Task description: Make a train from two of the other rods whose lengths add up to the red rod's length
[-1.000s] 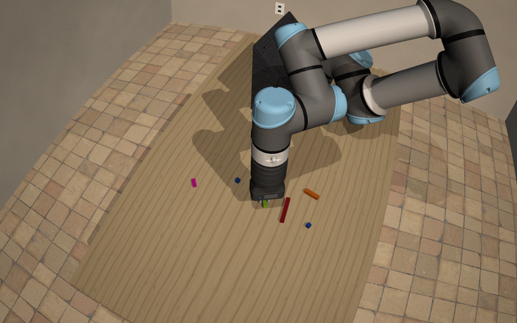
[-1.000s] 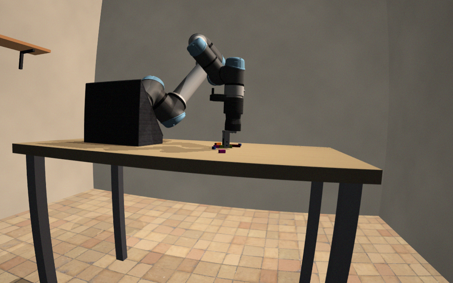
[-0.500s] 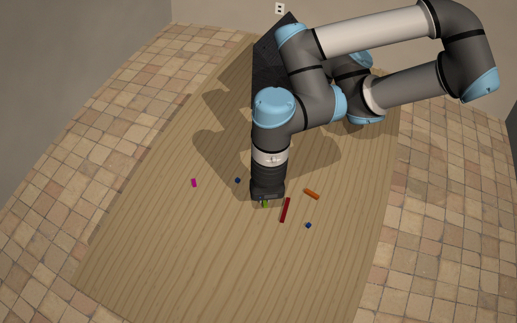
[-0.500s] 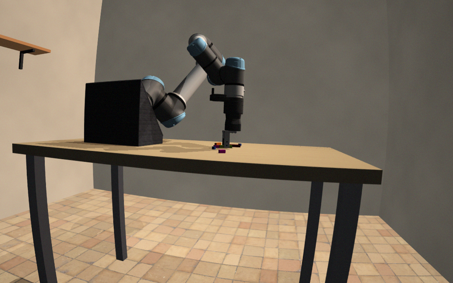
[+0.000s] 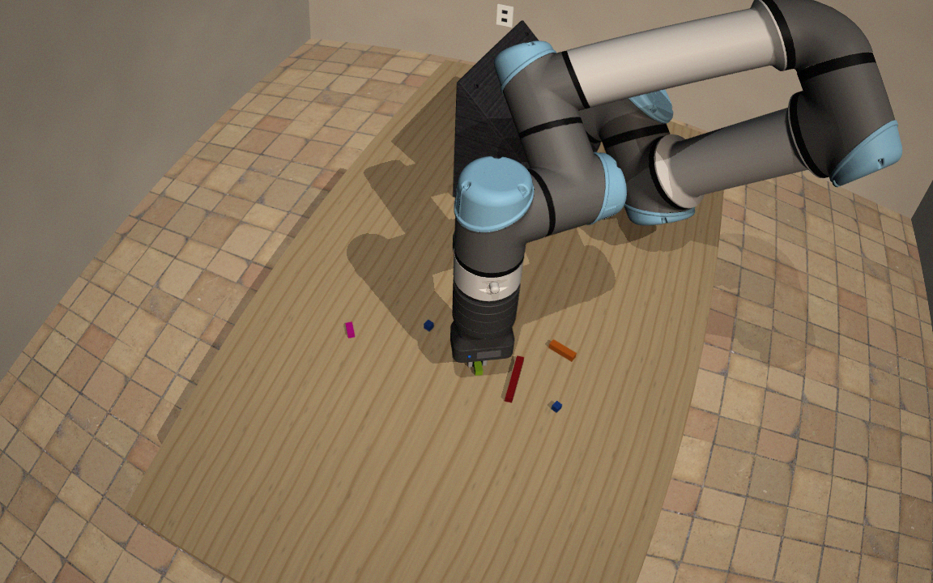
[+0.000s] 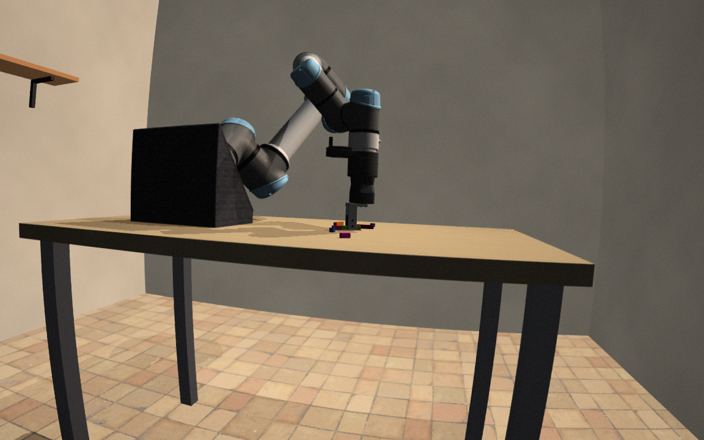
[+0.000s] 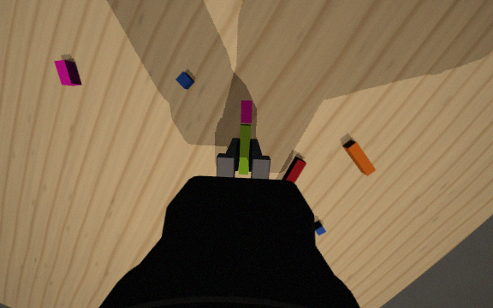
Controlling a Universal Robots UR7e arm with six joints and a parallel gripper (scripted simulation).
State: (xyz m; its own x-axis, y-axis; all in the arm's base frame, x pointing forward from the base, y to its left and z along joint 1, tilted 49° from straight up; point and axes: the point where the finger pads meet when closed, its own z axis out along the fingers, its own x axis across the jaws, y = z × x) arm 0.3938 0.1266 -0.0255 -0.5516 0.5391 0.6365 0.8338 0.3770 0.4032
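My gripper is now 10 mm above the lime rod. Also, from my hand: red rod 10 mm ahead, 60 mm to the left, 10 mm below; orange rod 60 mm behind, 100 mm to the left, 10 mm below.
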